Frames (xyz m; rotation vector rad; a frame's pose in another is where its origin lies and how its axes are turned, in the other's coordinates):
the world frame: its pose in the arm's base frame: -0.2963 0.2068 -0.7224 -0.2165 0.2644 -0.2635
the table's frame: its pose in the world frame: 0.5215 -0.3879 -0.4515 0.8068 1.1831 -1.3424
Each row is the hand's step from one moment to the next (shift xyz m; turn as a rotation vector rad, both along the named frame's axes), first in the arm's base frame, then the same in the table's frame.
Working: the arm's base frame: its pose in the table's frame: -1.0881 -0.5568 0.1731 -0.6583 -1.1343 1.8051

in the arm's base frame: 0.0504 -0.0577 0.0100 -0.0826 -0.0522 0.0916
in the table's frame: -0.0088 0.0514 0.0570 -0.0123 -0.1019 0.0860
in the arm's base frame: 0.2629 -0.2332 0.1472 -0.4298 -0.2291 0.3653
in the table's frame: -0.1476 0.2140 0.2785 0.0069 -0.4909 0.3600
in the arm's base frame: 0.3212 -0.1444 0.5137 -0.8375 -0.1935 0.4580
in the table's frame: -0.4987 0.0901 0.3621 0.1127 -0.8969 0.3625
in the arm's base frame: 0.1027 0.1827 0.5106 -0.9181 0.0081 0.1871
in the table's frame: -0.5227 -0.1653 0.0638 0.2839 -0.8909 0.0605
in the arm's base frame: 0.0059 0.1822 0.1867 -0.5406 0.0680 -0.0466
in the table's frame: -0.2220 -0.1110 -0.0806 0.2654 -0.4695 -0.0904
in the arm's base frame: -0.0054 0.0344 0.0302 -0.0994 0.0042 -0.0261
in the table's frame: -0.0349 -0.0245 -0.0176 0.0659 -0.0771 -0.0169
